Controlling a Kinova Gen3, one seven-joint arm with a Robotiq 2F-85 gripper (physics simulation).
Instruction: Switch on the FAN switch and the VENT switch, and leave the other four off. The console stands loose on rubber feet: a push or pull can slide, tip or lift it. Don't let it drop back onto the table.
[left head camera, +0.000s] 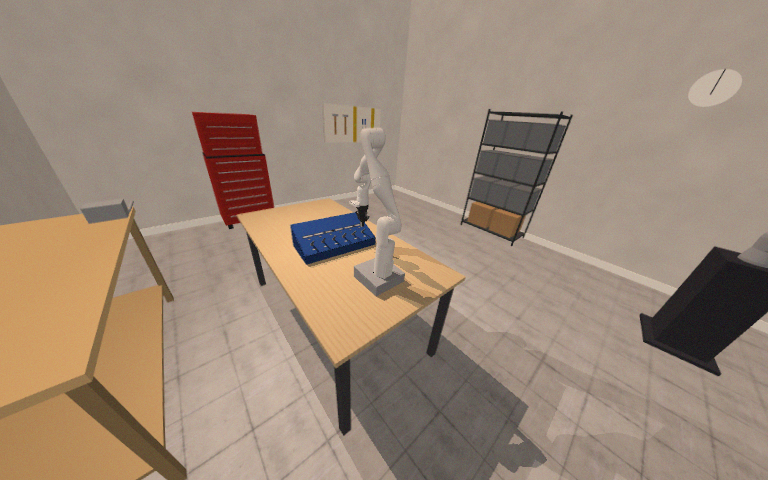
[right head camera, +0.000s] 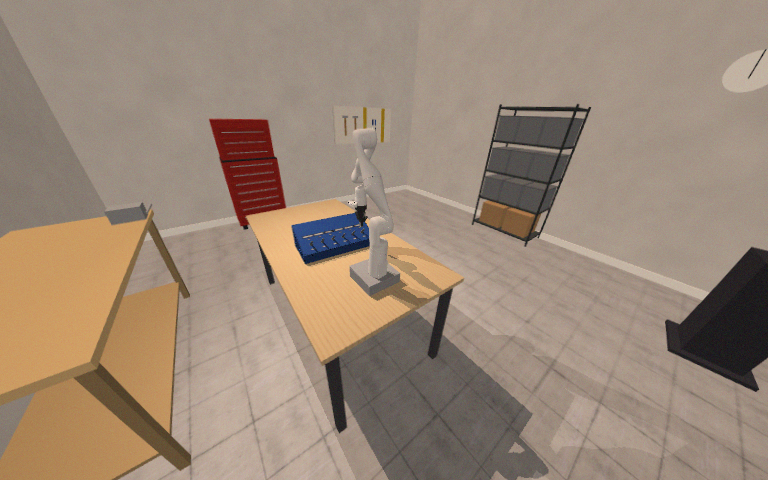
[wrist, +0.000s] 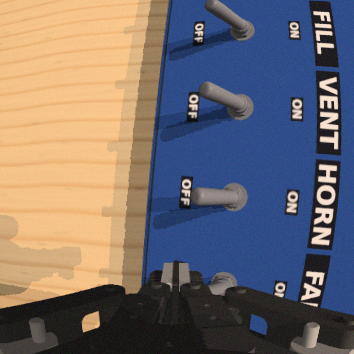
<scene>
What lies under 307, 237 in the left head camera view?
A blue console.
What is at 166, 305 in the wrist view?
The gripper.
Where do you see a blue console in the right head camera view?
308, 236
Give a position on a blue console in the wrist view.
280, 152
</scene>
